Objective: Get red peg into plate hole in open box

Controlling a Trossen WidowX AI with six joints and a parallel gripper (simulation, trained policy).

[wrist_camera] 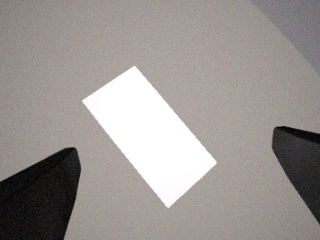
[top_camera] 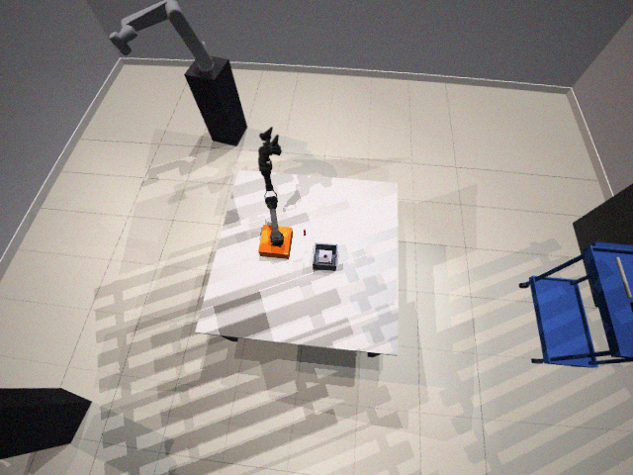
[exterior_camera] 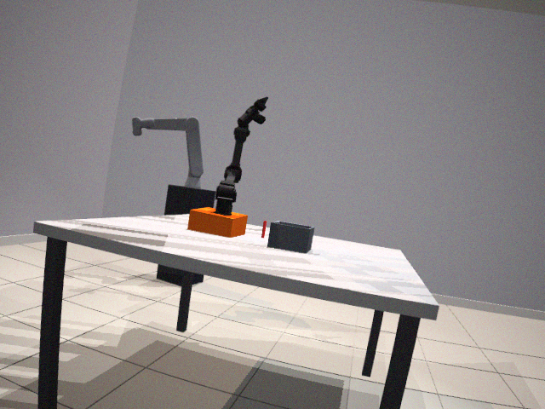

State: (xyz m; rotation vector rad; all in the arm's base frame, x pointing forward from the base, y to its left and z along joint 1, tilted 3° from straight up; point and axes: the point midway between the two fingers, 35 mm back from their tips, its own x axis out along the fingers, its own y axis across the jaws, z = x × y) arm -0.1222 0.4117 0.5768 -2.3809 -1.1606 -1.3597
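My gripper tip is now 230 mm short of the red peg, 250 mm to the left of it and 680 mm above it. Round my gripper tip: grey box: 430 mm ahead, 400 mm to the right, 690 mm below.
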